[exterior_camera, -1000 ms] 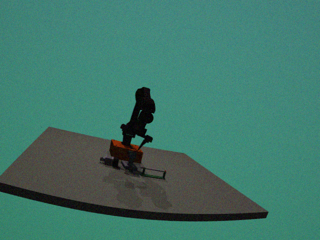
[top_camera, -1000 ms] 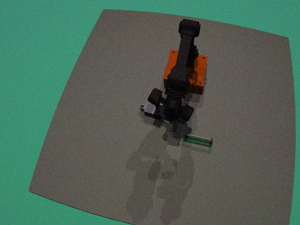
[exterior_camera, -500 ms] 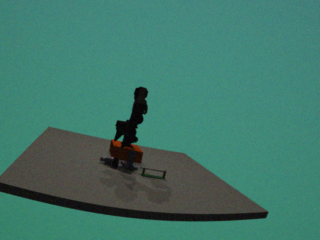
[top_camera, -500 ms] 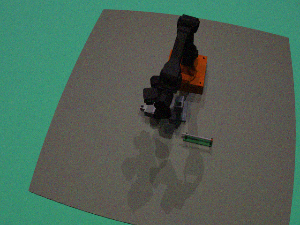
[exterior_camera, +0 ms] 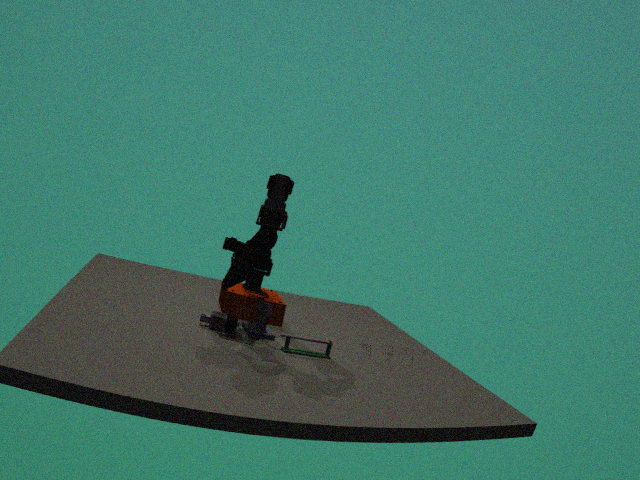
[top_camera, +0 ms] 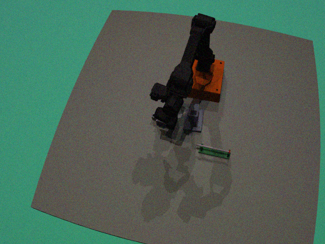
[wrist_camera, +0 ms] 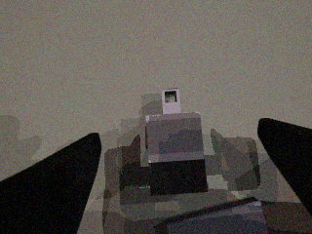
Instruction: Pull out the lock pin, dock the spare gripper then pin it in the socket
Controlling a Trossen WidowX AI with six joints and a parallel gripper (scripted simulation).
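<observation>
Now: the spare gripper 11 cm below my gripper tip and 1 cm to the left of it. Round my gripper tip: grey mount 14 cm to the left, 8 cm below, 3 cm behind; then green rack 26 cm to the left, 11 cm below, 9 cm ahead.
</observation>
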